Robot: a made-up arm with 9 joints. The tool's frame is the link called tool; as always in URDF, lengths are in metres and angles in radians. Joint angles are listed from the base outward.
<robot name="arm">
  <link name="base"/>
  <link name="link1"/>
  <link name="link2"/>
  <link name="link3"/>
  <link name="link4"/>
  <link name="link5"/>
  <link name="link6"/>
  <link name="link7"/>
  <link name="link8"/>
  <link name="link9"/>
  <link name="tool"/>
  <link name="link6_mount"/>
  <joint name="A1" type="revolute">
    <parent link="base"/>
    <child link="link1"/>
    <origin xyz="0 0 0.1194" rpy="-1.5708 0 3.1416"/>
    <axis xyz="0 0 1"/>
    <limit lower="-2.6" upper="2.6"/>
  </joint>
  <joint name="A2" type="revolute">
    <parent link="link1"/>
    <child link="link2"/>
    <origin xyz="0.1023 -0.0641 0.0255" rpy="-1.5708 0 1.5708"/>
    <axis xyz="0 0 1"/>
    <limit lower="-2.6" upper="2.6"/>
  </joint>
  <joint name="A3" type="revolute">
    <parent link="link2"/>
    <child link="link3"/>
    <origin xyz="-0.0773 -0.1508 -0.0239" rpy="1.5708 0 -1.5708"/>
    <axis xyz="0 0 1"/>
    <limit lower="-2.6" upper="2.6"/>
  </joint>
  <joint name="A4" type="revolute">
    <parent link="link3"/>
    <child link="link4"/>
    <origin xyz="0.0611 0.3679 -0.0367" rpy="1.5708 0 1.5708"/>
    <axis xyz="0 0 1"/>
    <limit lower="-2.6" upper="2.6"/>
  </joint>
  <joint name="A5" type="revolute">
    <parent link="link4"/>
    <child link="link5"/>
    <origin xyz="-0.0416 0.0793 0.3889" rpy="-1.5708 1.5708 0"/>
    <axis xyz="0 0 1"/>
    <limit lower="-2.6" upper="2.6"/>
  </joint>
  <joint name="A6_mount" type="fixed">
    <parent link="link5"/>
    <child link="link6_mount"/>
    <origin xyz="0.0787 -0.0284 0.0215"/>
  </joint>
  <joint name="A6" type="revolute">
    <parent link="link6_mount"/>
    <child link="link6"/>
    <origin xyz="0.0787 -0.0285 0.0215" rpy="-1.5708 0 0"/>
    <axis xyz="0 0 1"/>
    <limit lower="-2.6" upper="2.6"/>
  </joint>
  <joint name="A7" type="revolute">
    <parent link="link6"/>
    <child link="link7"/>
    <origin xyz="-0.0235 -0.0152 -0.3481" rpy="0 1.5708 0"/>
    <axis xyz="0 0 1"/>
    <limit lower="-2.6" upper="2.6"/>
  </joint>
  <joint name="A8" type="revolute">
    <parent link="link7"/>
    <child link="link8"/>
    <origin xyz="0.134 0.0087 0.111" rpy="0 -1.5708 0"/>
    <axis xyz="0 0 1"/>
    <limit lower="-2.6" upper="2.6"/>
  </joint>
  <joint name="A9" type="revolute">
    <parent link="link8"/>
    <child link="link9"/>
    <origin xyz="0.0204 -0.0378 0.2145" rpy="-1.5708 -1.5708 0"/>
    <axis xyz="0 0 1"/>
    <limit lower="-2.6" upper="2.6"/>
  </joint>
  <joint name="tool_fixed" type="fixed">
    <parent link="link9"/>
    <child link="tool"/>
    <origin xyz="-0.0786 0.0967 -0.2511" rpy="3.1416 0 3.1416"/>
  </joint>
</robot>
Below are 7 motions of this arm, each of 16 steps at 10 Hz.
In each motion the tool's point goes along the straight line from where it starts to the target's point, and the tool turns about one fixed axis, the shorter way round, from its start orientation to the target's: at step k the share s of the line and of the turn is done. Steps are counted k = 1, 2, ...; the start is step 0. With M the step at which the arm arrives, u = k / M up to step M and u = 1 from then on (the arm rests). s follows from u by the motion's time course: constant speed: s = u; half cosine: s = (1 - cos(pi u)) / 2; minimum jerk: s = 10 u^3 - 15 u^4 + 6 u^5.
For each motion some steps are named. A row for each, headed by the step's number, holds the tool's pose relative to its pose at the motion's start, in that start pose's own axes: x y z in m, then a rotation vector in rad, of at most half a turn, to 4 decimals.
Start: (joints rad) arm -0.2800 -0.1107 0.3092 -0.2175 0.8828 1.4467 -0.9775 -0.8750 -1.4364
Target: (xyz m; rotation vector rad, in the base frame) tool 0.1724 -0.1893 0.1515 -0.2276 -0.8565 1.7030
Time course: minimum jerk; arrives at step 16
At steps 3, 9, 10, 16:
3: 0.0056 -0.0055 -0.0126 -0.0267 0.0241 -0.0766
9: 0.0711 -0.0691 -0.1592 -0.3377 0.3049 -0.9680
10: 0.0836 -0.0813 -0.1873 -0.3973 0.3588 -1.1390
16: 0.1154 -0.1122 -0.2584 -0.5482 0.4951 -1.5715

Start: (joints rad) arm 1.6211 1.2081 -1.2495 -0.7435 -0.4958 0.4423 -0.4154 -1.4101 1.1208
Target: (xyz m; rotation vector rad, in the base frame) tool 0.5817 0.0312 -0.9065 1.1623 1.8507 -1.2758
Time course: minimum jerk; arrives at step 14
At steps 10, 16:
10: 0.3727 -0.6188 0.0189 0.0127 -0.3047 -0.8212
16: 0.4357 -0.7235 0.0221 0.0149 -0.3562 -0.9601

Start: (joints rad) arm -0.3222 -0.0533 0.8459 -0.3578 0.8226 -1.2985 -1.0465 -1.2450 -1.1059
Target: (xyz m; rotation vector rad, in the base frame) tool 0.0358 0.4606 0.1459 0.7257 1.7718 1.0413
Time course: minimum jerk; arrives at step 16
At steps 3, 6, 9, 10, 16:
3: -0.0206 -0.0166 -0.0141 -0.0360 0.0859 -0.0815
6: -0.1160 -0.0937 -0.0797 -0.2031 0.4850 -0.4600
9: -0.2596 -0.2097 -0.1783 -0.4547 1.0855 -1.0296
10: -0.3054 -0.2467 -0.2098 -0.5350 1.2773 -1.2115
16: -0.4214 -0.3404 -0.2895 -0.7381 1.7623 -1.6715

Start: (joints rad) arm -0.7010 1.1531 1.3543 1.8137 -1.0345 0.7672 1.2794 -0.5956 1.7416
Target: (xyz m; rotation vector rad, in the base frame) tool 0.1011 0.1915 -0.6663 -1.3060 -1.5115 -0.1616
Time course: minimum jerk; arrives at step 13
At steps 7, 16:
7: 0.4472 0.0596 -0.0304 0.1648 0.8339 0.1910
16: 0.7820 0.1043 -0.0532 0.2881 1.4584 0.3341

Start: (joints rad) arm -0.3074 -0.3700 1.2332 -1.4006 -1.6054 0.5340 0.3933 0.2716 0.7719
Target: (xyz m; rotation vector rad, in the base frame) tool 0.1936 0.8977 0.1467 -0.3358 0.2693 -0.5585
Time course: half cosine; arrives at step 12
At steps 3, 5, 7, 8, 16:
3: -0.0358 -0.1732 -0.0722 0.3134 0.1343 0.1146
5: -0.0906 -0.4383 -0.1828 0.7932 0.3397 0.2900
7: -0.1539 -0.7445 -0.3105 1.3471 0.5770 0.4925
8: -0.1834 -0.8871 -0.3699 1.6052 0.6875 0.5869
16: -0.2445 -1.1828 -0.4933 2.1403 0.9167 0.7825

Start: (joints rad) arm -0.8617 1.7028 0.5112 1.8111 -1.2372 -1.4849 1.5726 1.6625 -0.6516
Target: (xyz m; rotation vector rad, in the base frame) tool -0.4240 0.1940 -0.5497 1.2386 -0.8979 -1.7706
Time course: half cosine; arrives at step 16
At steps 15, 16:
15: -0.2070 0.0670 -0.0961 0.2452 0.0889 -1.3234
16: -0.2091 0.0676 -0.0971 0.2476 0.0898 -1.3362

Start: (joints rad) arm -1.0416 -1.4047 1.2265 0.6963 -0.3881 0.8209 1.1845 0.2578 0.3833
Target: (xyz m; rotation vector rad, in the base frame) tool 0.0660 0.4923 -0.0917 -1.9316 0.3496 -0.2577
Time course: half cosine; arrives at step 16
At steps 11, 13, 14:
11: -0.1932 -0.1962 -0.2531 0.3871 0.4853 -0.5984
13: -0.2274 -0.2310 -0.2979 0.4558 0.5714 -0.7046
14: -0.2389 -0.2427 -0.3130 0.4788 0.6003 -0.7401

